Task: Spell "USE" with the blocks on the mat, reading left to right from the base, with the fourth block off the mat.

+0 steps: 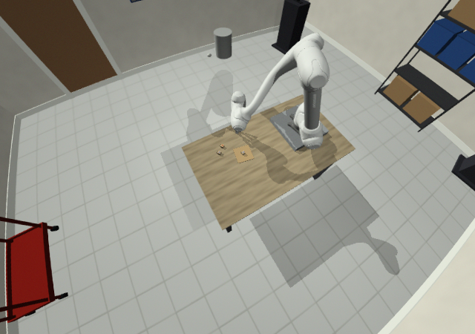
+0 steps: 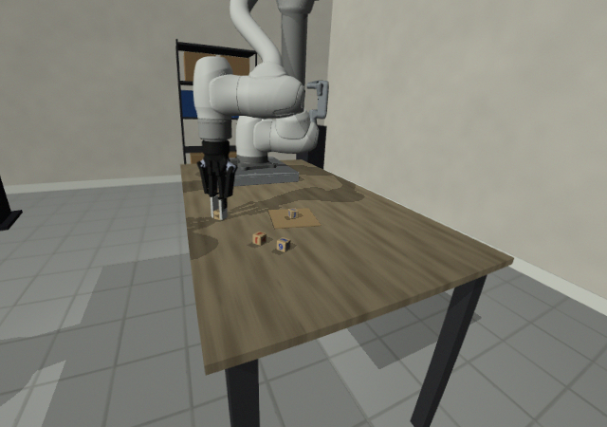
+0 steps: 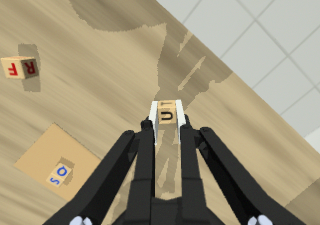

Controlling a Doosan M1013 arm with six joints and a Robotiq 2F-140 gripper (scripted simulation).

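My hand is 100 mm short of the tan mat, 200 mm to the right of it and 30 mm above it.
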